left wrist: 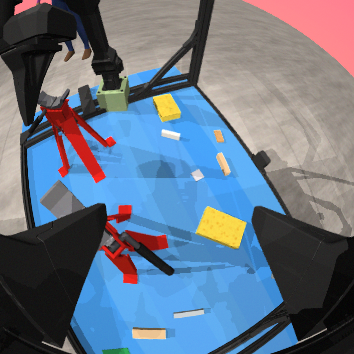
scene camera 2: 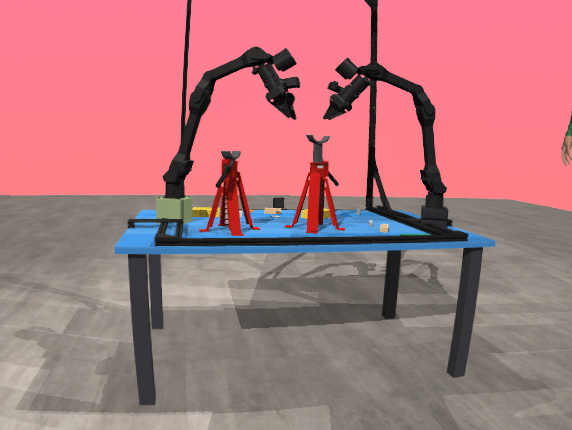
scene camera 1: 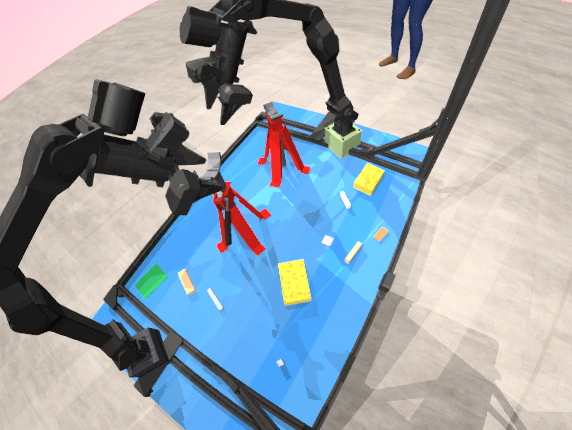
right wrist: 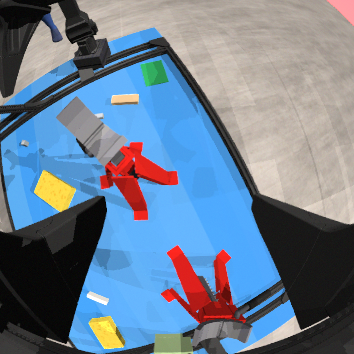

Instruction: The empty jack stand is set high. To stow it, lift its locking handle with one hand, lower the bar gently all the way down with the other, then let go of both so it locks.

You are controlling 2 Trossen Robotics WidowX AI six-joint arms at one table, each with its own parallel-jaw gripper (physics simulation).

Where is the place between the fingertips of my right gripper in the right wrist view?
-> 180,203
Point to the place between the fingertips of my left gripper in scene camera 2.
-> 325,119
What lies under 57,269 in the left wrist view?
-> My left gripper.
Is my right gripper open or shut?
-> Open.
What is my right gripper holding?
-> Nothing.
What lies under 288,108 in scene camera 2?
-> My right gripper.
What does my left gripper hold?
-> Nothing.
